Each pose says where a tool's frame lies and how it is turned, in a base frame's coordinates. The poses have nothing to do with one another.
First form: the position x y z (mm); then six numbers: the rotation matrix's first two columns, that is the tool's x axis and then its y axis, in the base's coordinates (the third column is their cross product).
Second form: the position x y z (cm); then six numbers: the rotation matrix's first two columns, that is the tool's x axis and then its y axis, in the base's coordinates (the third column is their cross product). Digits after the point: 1 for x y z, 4 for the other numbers.
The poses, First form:
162 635 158 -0.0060 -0.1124 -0.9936 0.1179 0.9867 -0.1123
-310 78 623 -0.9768 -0.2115 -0.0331 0.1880 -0.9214 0.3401
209 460 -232 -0.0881 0.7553 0.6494 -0.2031 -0.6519 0.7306
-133 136 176 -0.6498 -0.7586 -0.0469 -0.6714 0.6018 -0.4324
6 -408 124 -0.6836 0.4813 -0.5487 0.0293 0.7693 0.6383
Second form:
16.2 63.5 15.8 -0.0060 -0.1124 -0.9936 0.1179 0.9867 -0.1123
-31.0 7.8 62.3 -0.9768 -0.2115 -0.0331 0.1880 -0.9214 0.3401
20.9 46.0 -23.2 -0.0881 0.7553 0.6494 -0.2031 -0.6519 0.7306
-13.3 13.6 17.6 -0.6498 -0.7586 -0.0469 -0.6714 0.6018 -0.4324
0.6 -40.8 12.4 -0.6836 0.4813 -0.5487 0.0293 0.7693 0.6383

